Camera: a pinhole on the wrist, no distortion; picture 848 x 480 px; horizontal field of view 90.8 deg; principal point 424.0 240.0 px. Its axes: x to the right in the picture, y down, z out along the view. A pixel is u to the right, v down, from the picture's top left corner.
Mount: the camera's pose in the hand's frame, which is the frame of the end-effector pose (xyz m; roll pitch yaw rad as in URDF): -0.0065 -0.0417 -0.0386 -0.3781 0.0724 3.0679
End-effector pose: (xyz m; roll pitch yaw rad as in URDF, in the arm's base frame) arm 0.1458 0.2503 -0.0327 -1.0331 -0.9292 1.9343
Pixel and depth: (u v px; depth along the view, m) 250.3 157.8 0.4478
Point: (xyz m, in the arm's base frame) -0.0629 -0.0251 0.2790
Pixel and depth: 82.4 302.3 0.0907
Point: 0.1703 0.2085 0.0755
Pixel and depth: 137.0 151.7 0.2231
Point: 0.0549 0.1442 0.1755
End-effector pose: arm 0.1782 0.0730 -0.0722 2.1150 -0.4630 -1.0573
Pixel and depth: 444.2 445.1 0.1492
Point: 0.2234 0.0393 -0.2444
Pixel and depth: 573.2 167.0 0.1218
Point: 0.1420 0.0660 -0.1839
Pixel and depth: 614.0 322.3 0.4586
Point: 0.0268 0.0443 -0.5572
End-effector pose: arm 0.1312 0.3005 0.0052 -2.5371 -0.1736 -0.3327
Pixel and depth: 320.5 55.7 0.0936
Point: 0.1677 0.3610 -0.0240
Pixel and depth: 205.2 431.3 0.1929
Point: 0.2705 0.4966 0.0370
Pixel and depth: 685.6 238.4 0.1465
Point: 0.0719 0.4519 -0.0385
